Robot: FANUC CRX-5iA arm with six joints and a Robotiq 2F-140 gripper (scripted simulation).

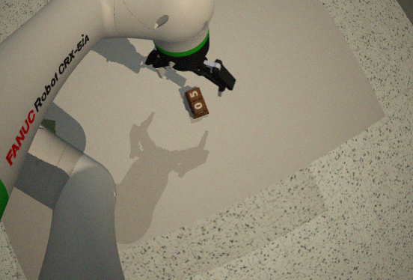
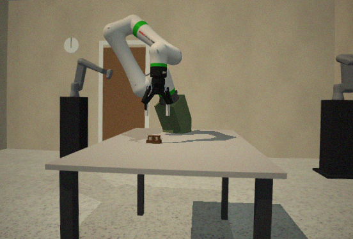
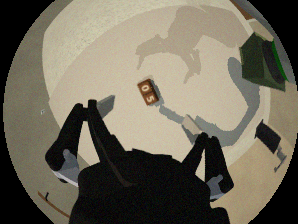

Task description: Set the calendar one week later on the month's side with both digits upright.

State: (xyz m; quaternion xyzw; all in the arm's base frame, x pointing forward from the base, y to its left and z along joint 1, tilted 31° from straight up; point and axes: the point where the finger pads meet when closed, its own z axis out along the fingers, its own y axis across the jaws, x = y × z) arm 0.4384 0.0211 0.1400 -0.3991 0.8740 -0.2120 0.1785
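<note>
Right now my hand is 20 mm to the left of the brown tray and 150 mm above it.
</note>
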